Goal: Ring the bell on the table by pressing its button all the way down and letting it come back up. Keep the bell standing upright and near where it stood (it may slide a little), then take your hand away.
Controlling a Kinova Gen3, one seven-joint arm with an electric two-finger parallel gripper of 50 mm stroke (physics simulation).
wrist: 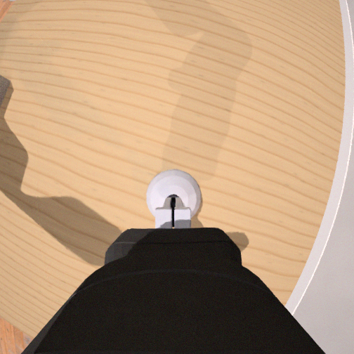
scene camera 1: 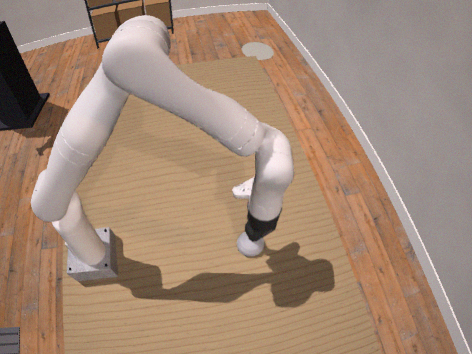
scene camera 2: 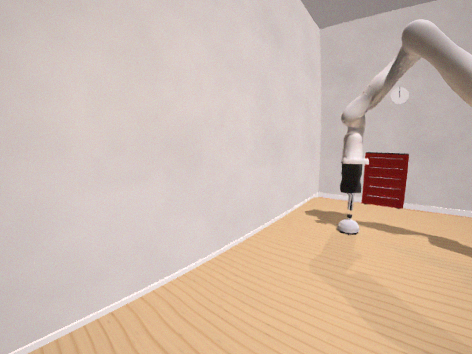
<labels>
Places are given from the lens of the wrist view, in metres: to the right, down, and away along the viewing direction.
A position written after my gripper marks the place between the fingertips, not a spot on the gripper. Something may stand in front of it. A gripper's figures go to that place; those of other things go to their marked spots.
my gripper [wrist: 173, 207]: -0.01, 0.04, 0.18
white dome-shaped bell [wrist: 171, 181]: -0.01, 0.01, 0.22
</labels>
